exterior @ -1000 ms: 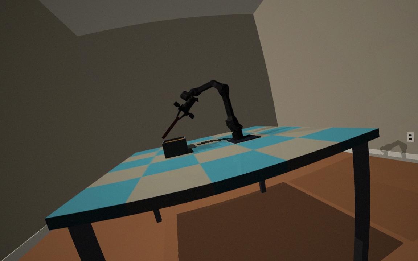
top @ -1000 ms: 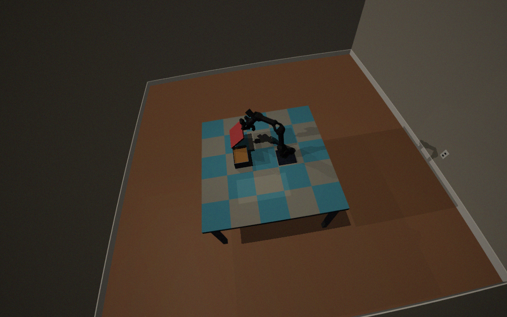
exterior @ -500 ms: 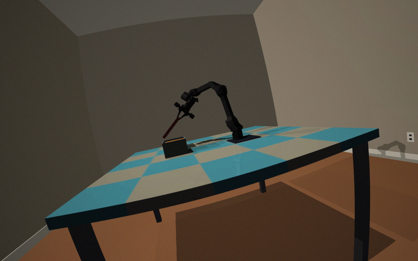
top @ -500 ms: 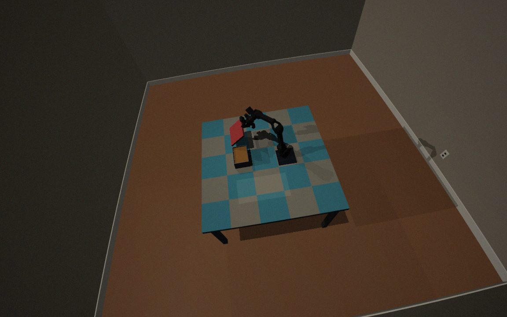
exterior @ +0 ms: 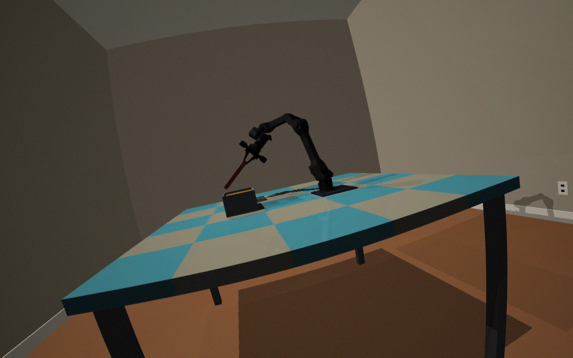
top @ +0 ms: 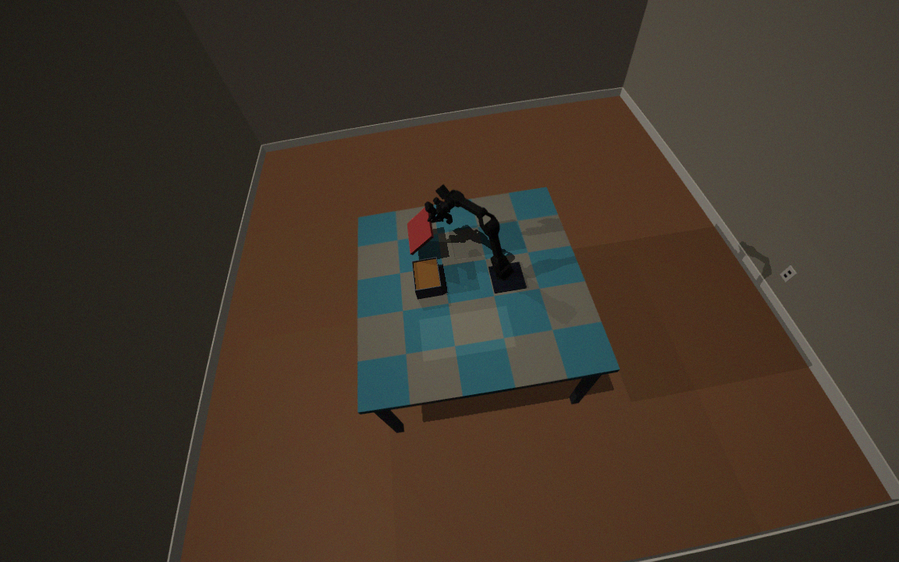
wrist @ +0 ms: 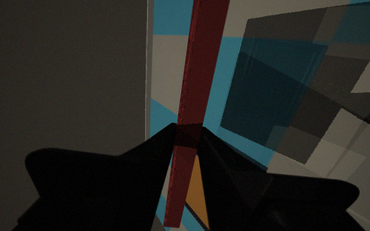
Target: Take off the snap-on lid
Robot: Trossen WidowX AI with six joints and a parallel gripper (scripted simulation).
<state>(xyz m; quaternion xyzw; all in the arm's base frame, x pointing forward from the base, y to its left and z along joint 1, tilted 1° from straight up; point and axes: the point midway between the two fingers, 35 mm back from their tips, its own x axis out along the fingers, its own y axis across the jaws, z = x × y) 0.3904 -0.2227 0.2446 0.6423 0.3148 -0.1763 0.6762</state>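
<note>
Right now my gripper tip is 60 mm short of the red lid, 10 mm to the right of it and 50 mm above it. From my gripper tip the other things lie so: storage box 10 mm ahead, 260 mm to the left, 180 mm below.
</note>
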